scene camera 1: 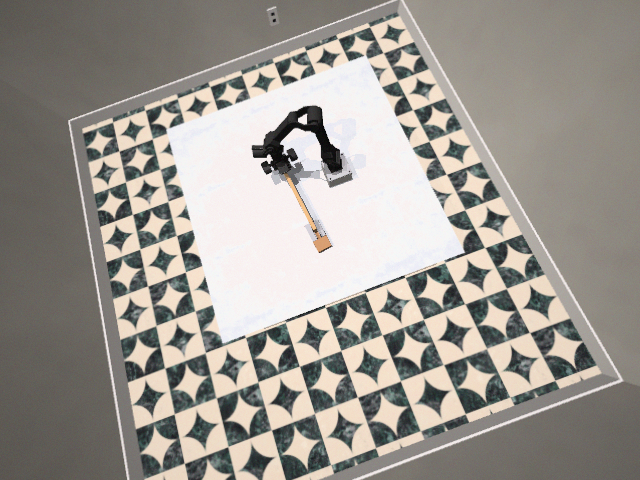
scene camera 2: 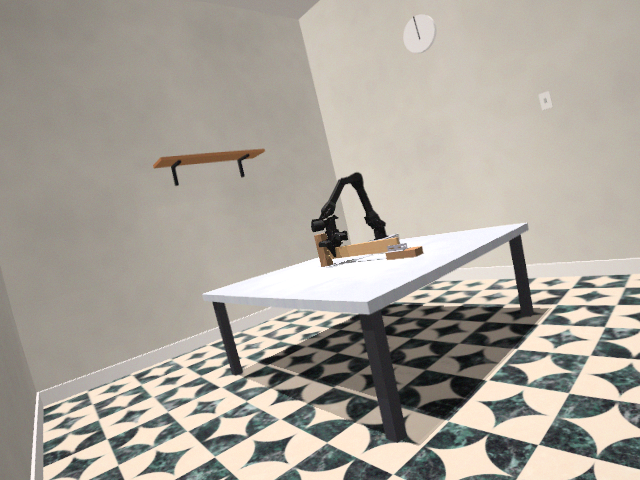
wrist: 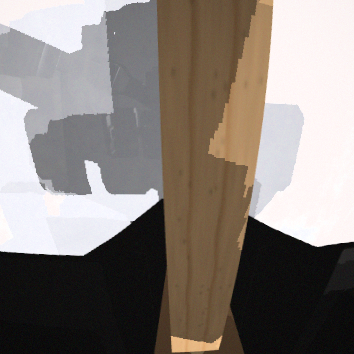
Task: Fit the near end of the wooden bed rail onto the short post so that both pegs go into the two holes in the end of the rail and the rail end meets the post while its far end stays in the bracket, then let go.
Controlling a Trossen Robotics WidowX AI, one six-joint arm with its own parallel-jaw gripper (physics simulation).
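Where they show: gripper, fingertip midpoint: (scene camera 2: 336, 256) (wrist: 187, 206); arm's base at its link origin: (scene camera 1: 334, 165) (scene camera 2: 381, 238).
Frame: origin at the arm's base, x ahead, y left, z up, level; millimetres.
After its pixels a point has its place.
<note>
The long wooden rail (scene camera 1: 299, 201) {z 15, x 238, y 127 mm} (scene camera 2: 368, 248) {z -15, x 243, y 122 mm} (wrist: 200, 150) runs from my gripper to the metal bracket (scene camera 2: 397, 247) {z -29, x 222, y 291 mm}, where its far end sits. My gripper (scene camera 1: 283, 169) {z -36, x 266, y -109 mm} (wrist: 187, 206) {z -36, x 266, y -109 mm} is shut on the rail close to its near end, with a black finger on each side. The short brown post (scene camera 2: 324, 258) {z -35, x 302, y -170 mm} (wrist: 236, 337) {z 1, x 295, y -160 mm} stands upright at the near end. In the wrist view it shows darker behind the rail end at the bottom edge. A small sliver below the rail end may be a peg. The holes are hidden, and I cannot tell whether the rail end touches the post.
A brown wooden block (scene camera 1: 322, 243) {z -45, x 199, y 360 mm} (scene camera 2: 405, 253) {z -58, x 242, y 347 mm} lies by the bracket at the rail's far end. The arm's grey base (scene camera 1: 339, 178) {z -15, x 0, y 69 mm} stands on the white table (scene camera 1: 248, 289) {z -80, x 642, y 451 mm} (scene camera 2: 289, 289) {z -80, x 736, y 100 mm} to one side of the rail. Shadows fall across the table beside the rail.
</note>
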